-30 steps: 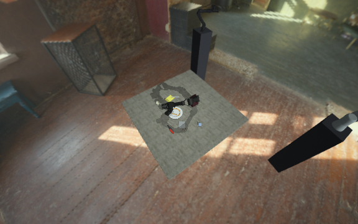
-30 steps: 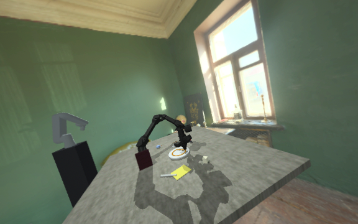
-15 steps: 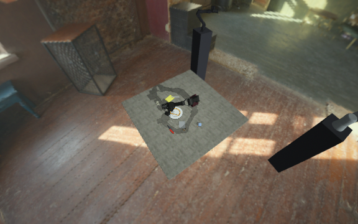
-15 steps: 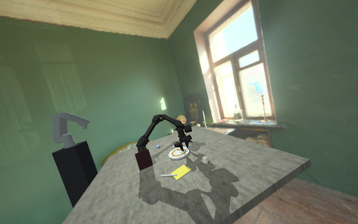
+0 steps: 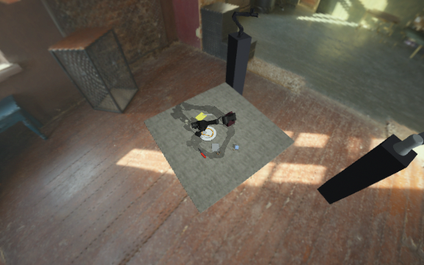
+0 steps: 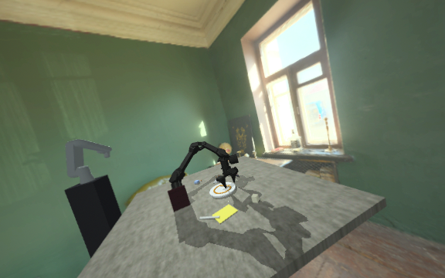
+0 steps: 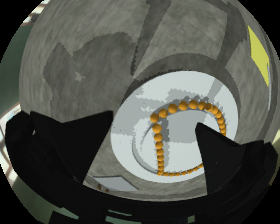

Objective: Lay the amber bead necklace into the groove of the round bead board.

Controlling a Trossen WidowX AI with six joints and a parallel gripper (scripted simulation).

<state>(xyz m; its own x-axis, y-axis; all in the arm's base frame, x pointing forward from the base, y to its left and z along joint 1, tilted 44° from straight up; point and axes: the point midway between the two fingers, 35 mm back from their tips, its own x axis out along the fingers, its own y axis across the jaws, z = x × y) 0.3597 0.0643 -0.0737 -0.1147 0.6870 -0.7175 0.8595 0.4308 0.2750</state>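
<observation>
Right now my gripper tip is 6 cm past the board, 1 cm to the right of it and 2 cm above it. From my gripper tip the other things lie so: red tool: 11 cm ahead, 23 cm to the left, 2 cm below; then grey square: 5 cm behind, 22 cm to the left, 2 cm below; then small white cube: 8 cm ahead, 25 cm to the right.
</observation>
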